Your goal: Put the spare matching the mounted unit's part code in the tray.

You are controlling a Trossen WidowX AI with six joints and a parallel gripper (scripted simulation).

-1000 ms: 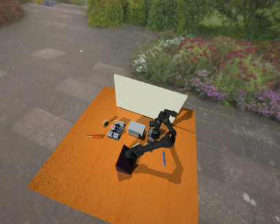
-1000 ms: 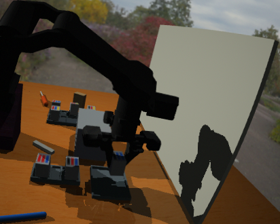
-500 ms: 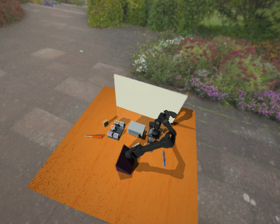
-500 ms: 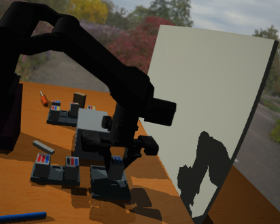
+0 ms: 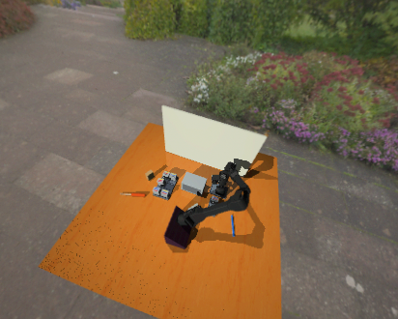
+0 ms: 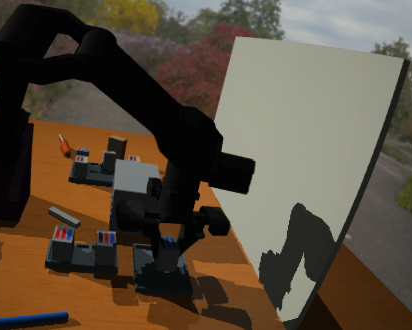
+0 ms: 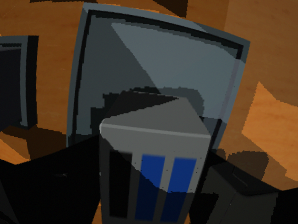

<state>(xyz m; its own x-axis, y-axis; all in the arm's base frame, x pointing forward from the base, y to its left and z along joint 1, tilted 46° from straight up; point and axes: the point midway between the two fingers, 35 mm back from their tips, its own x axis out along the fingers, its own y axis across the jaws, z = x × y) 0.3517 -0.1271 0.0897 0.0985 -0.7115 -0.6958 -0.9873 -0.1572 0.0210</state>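
The grey spare is 2 cm above my gripper tip. Also, from my gripper tip: dark tray: 3 cm below; then grey bar: 20 cm behind, 13 cm to the left, 2 cm below; then grey mounted unit: 19 cm to the left, 6 cm behind, 2 cm above.
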